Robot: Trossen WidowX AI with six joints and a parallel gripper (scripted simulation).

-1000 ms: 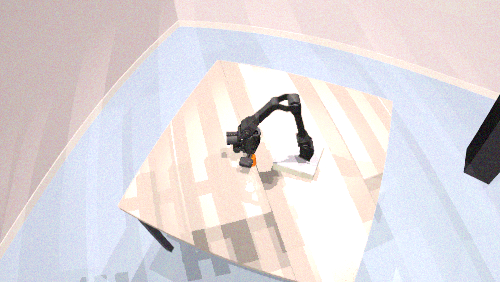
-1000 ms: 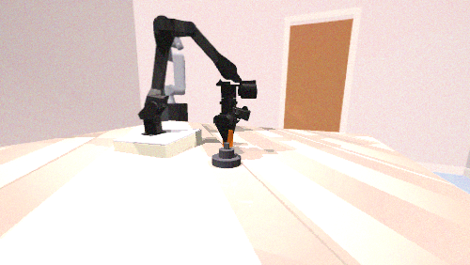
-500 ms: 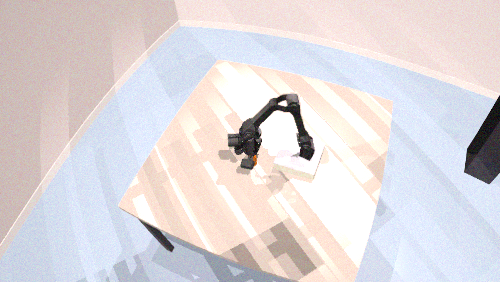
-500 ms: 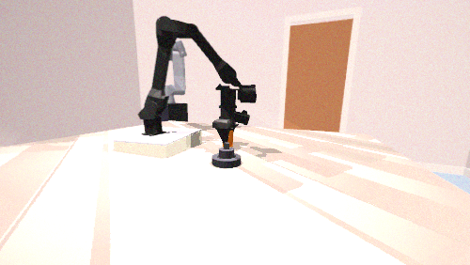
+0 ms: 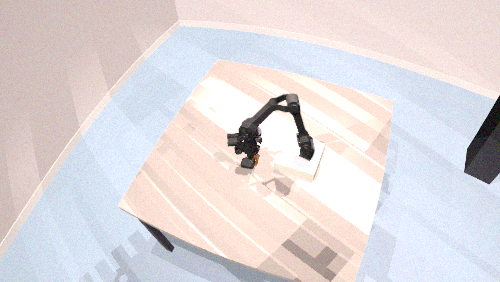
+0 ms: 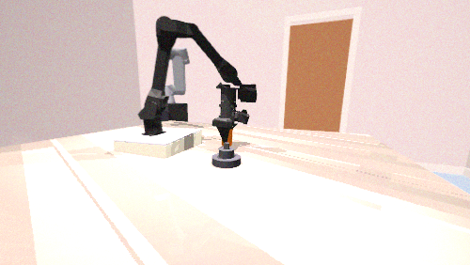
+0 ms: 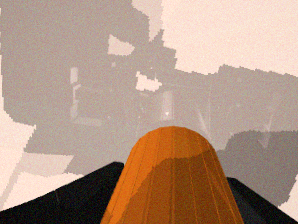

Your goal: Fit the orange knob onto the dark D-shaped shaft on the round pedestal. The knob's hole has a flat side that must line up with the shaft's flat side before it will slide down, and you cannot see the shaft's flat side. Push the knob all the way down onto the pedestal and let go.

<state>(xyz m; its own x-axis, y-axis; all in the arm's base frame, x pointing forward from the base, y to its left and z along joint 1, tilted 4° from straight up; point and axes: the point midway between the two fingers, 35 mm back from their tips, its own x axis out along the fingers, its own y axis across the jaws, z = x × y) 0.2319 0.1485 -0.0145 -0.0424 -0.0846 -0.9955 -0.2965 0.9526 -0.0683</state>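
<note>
Now: gripper tip 110 mm short of the pedestal, 170 mm to the left of it and 20 mm below it. The rest, counted from my gripper tip: orange knob 20 mm above.
</note>
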